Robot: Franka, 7 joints.
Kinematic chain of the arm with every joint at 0, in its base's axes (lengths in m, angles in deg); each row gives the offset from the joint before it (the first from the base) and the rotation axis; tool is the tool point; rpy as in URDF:
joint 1: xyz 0 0 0.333 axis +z
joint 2: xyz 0 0 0 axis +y
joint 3: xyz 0 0 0.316 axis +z
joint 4: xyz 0.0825 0 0 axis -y
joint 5: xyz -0.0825 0 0.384 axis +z
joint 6: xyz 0 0 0 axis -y
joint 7: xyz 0.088 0 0 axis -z
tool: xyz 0 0 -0.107 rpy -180 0 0
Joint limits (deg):
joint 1: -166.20..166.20
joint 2: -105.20..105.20
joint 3: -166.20..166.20
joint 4: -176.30..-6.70
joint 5: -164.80..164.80
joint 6: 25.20..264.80
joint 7: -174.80..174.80
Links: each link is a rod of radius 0.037 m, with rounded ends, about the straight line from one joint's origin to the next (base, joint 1, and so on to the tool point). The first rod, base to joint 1, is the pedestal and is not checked.
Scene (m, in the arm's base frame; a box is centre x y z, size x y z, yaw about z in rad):
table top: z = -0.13
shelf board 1: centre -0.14 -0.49 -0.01 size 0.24 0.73 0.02 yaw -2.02
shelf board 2: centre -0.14 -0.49 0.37 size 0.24 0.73 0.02 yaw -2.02
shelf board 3: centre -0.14 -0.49 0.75 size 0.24 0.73 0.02 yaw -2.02
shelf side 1: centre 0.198 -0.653 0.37 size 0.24 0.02 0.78 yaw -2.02
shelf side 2: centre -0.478 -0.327 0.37 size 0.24 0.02 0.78 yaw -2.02
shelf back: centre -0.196 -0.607 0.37 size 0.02 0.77 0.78 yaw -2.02
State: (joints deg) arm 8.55 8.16 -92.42 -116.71 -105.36 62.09 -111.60
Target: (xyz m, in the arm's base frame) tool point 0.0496 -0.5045 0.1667
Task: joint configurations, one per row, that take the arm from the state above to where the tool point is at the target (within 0.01 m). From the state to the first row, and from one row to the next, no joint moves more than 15 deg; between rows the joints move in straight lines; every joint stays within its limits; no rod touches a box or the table.
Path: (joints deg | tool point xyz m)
1: 20.25 22.86 -86.78 -126.64 -102.92 61.75 -114.19 | 0.1361 -0.4681 0.5226
2: 31.94 37.55 -81.13 -136.57 -100.49 61.41 -116.78 | 0.2466 -0.3856 0.4449
3: 43.64 52.25 -75.49 -146.50 -98.05 61.07 -119.37 | 0.2893 -0.2966 0.3772
4: 55.34 66.94 -69.85 -156.44 -95.61 60.72 -121.97 | 0.2828 -0.2239 0.3366
5: 67.04 81.64 -64.20 -166.37 -93.18 60.38 -124.56 | 0.2521 -0.1712 0.3313
6: 78.73 96.33 -58.56 -176.30 -90.74 60.04 -127.15 | 0.2152 -0.1267 0.3582
7: 65.44 87.26 -55.59 -172.41 -92.55 63.06 -124.56 | 0.2042 -0.1833 0.3134
8: 52.14 78.18 -52.62 -168.52 -94.37 66.08 -121.97 | 0.1845 -0.2273 0.2677
9: 38.85 69.11 -49.66 -164.63 -96.19 69.10 -119.37 | 0.1639 -0.2595 0.2258
10: 25.55 60.04 -46.69 -160.75 -98.00 72.12 -116.78 | 0.1476 -0.2851 0.1922
11: 12.26 50.96 -43.73 -156.86 -99.82 75.14 -114.19 | 0.1369 -0.3108 0.1713
12: -1.04 41.89 -40.76 -152.97 -101.63 78.16 -111.60 | 0.1276 -0.3427 0.1667
13: -11.09 48.97 -44.56 -142.06 -105.63 83.52 -111.60 | 0.0989 -0.4258 0.1634
14: -21.14 56.05 -48.36 -131.15 -109.63 88.87 -111.60 | 0.0496 -0.5045 0.1667

